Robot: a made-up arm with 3 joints. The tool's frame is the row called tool.
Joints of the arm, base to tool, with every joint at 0 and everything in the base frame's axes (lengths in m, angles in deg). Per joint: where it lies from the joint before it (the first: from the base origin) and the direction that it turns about. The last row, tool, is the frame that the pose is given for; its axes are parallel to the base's.
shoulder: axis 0 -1 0 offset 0 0 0.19
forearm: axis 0 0 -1 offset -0.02 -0.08 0.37
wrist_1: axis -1 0 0 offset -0.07 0.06 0.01
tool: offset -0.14 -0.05 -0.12
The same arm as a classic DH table. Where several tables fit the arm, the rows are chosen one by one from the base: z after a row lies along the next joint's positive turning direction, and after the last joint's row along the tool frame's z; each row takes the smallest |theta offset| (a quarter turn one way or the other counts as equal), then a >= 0, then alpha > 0; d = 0 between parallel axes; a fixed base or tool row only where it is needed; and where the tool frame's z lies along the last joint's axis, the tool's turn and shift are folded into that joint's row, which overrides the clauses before.
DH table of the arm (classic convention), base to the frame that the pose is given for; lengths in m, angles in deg. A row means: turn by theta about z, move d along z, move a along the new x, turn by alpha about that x. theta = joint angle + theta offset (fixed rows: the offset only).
base (fixed): theta0 0  d 0.19  a 0  alpha 90
shoulder: theta0 0  d 0.08  a -0.02  alpha 90
forearm: theta0 -90  d -0.38  a 0.06  alpha 90
wrist_1: theta0 0  d 0.21  a -0.05  alpha 90
tool (fixed): theta0 -90  d -0.12  a 0  alpha 0

